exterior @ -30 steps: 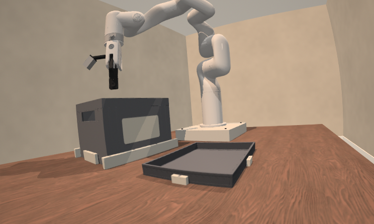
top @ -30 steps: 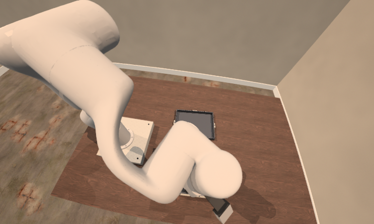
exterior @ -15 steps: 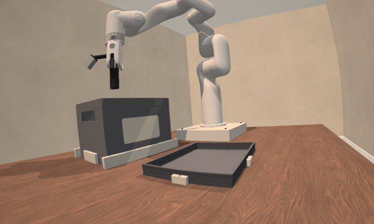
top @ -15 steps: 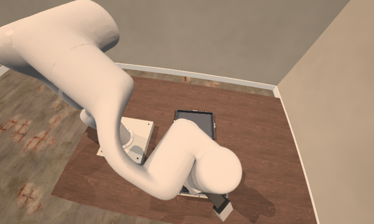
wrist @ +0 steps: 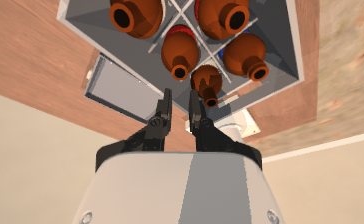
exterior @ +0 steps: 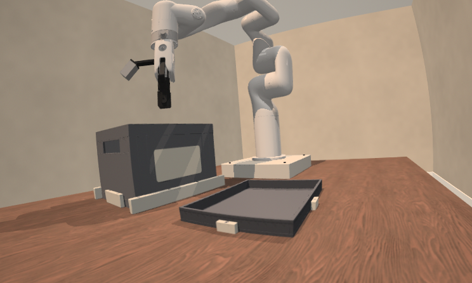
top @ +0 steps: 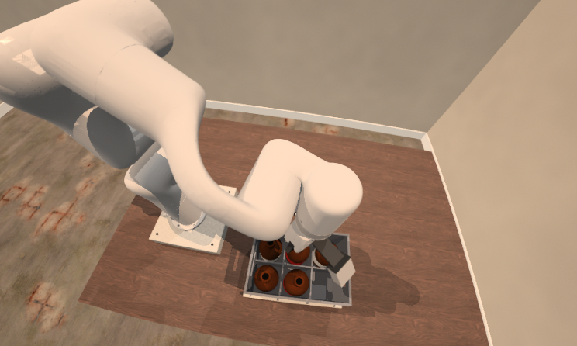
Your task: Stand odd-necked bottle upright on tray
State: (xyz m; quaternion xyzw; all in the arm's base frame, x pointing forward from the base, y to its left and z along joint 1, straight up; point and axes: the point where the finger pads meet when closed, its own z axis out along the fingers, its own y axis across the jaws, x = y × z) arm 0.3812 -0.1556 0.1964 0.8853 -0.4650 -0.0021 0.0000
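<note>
My hand is 15 cm above the brown bottle. From my hand the other things lie so: dark tray: 25 cm to the left, 23 cm below, 4 cm ahead; then dark grey crate: 16 cm below, 5 cm to the right, 1 cm behind.
</note>
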